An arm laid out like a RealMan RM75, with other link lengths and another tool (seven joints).
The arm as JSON. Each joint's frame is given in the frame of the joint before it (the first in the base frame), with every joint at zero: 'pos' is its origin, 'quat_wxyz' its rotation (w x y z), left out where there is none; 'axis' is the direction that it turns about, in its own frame. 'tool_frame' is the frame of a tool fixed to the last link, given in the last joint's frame.
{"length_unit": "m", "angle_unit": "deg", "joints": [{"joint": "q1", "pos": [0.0, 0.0, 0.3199], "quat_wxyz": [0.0, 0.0, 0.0, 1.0], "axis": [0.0, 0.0, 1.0]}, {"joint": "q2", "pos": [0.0, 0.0, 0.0], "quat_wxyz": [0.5, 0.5, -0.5, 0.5], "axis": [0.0, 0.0, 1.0]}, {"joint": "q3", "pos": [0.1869, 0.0, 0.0], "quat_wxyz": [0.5, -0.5, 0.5, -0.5], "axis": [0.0, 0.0, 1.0]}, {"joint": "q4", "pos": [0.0, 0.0, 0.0], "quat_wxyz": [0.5, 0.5, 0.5, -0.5], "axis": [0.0, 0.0, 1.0]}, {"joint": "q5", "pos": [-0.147, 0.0, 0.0], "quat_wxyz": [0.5, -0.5, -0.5, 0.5], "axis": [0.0, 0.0, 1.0]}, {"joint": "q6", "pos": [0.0, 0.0, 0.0], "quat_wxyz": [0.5, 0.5, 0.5, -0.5], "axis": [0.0, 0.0, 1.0]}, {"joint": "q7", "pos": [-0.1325, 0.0, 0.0], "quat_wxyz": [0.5, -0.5, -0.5, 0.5], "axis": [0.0, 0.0, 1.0]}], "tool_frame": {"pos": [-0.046, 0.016, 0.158], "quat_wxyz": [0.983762, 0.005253, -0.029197, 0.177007]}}
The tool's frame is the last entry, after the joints.
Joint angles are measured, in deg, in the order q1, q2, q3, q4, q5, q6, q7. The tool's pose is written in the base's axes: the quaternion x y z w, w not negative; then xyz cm. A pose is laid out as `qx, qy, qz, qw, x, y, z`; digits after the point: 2 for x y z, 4 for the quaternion.
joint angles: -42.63 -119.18 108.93 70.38 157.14 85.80 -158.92
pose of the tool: 0.0229, -0.9288, -0.1052, 0.3547, -22.48, 30.63, -5.34
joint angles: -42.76 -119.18 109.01 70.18 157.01 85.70 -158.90
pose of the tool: 0.0224, -0.9289, -0.1044, 0.3547, -22.47, 30.61, -5.39
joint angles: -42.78 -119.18 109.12 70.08 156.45 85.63 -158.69
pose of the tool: 0.0217, -0.9302, -0.1002, 0.3523, -22.37, 30.40, -5.59
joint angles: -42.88 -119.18 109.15 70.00 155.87 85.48 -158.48
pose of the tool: 0.0206, -0.9319, -0.0970, 0.3488, -22.17, 30.27, -5.79
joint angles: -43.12 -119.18 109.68 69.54 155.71 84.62 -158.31
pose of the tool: 0.0145, -0.9324, -0.0975, 0.3476, -22.04, 30.40, -5.99
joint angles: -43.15 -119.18 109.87 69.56 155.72 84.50 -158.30
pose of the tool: 0.0124, -0.9324, -0.0977, 0.3477, -21.99, 30.41, -6.03
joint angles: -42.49 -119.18 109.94 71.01 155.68 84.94 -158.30
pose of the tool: 0.0103, -0.9341, -0.0976, 0.3433, -21.69, 30.26, -6.08
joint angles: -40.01 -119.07 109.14 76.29 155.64 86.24 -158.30
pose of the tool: 0.0086, -0.9408, -0.1046, 0.3224, -20.44, 30.12, -5.98
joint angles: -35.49 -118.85 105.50 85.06 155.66 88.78 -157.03
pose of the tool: 0.0145, -0.9503, -0.1238, 0.2853, -18.62, 30.38, -4.97
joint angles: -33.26 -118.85 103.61 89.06 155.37 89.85 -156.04
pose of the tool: 0.0165, -0.9544, -0.1328, 0.2669, -17.79, 30.47, -4.41
